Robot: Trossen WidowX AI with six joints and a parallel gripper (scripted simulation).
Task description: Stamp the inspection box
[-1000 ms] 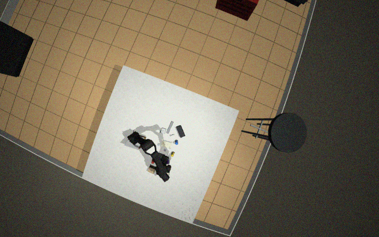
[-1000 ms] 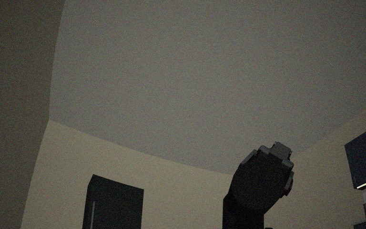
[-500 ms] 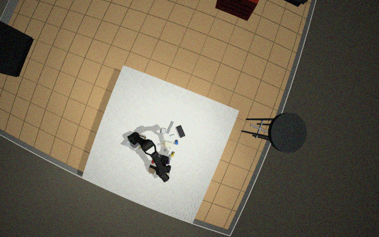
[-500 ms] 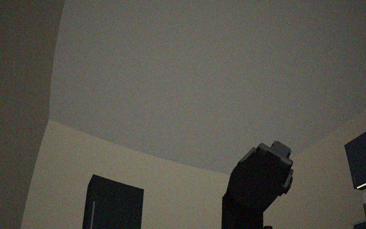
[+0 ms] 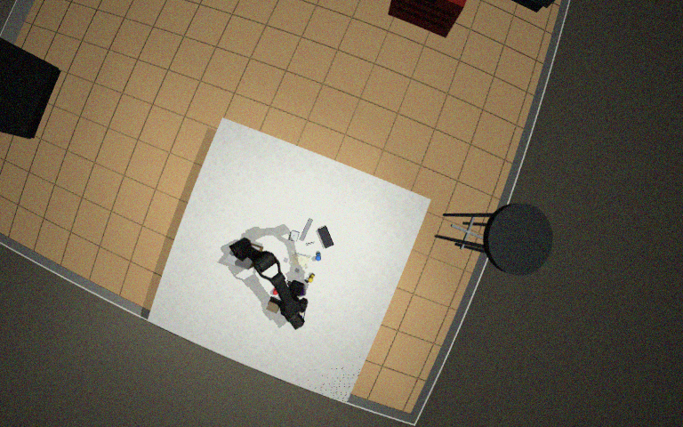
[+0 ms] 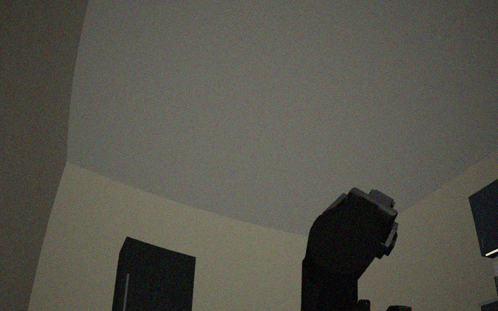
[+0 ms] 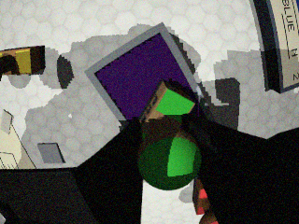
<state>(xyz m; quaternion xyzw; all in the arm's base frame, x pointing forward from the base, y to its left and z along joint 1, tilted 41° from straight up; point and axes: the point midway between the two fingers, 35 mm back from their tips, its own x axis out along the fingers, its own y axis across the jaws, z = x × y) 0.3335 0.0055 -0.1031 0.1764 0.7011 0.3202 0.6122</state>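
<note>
My gripper tip is now 40 mm above the purple ink pad. The rest, counted from my gripper tip: yellow-knobbed stamp (110 mm to the left, 40 mm ahead, 30 mm below); red-knobbed stamp (100 mm behind, 50 mm to the right, 30 mm below); PASS stamp (right at my gripper tip).
</note>
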